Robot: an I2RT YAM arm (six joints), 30 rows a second.
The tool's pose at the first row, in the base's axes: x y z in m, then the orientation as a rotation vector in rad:
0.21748, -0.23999, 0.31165, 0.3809, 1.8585, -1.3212
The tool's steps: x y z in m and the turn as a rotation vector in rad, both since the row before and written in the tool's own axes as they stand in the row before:
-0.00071, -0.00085, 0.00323, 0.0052, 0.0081, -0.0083
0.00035, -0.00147, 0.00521, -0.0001, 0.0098, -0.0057
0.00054, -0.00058, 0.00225, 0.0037, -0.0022, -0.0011
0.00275, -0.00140, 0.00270, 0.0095, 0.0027, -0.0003
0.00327, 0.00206, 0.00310, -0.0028, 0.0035, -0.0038
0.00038, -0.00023, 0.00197, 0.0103, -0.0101, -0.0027
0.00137, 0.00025, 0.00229, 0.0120, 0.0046, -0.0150
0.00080, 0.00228, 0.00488, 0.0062, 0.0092, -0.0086
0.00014, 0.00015, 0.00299, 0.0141, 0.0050, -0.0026
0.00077, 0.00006, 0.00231, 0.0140, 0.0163, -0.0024
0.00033, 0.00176, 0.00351, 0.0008, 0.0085, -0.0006
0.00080, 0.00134, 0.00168, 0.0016, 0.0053, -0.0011
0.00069, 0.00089, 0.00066, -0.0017, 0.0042, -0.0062
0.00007, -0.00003, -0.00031, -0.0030, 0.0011, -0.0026
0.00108, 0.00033, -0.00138, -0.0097, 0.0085, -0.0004
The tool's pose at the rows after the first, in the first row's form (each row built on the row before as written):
0.21879, -0.24307, 0.31232, 0.3822, 1.8655, -1.3321
0.21985, -0.24839, 0.31234, 0.3843, 1.8760, -1.3362
0.22008, -0.25074, 0.31201, 0.3836, 1.8724, -1.3405
0.21854, -0.25425, 0.31054, 0.3902, 1.8690, -1.3501
0.21902, -0.25687, 0.30636, 0.3880, 1.8752, -1.3500
0.21944, -0.25881, 0.30597, 0.3833, 1.8618, -1.3615
0.21965, -0.26106, 0.30452, 0.3796, 1.8645, -1.3835
0.22253, -0.26482, 0.30183, 0.3821, 1.8717, -1.3958
0.22370, -0.26752, 0.30128, 0.3906, 1.8679, -1.4117
0.22409, -0.26977, 0.30043, 0.4080, 1.8730, -1.4279
0.22625, -0.27250, 0.29858, 0.4145, 1.8795, -1.4295
0.22715, -0.27375, 0.29688, 0.4185, 1.8832, -1.4320
0.22747, -0.27418, 0.29569, 0.4155, 1.8905, -1.4345
0.22730, -0.27391, 0.29570, 0.4126, 1.8945, -1.4332
0.22628, -0.27269, 0.29489, 0.4143, 1.9077, -1.4241

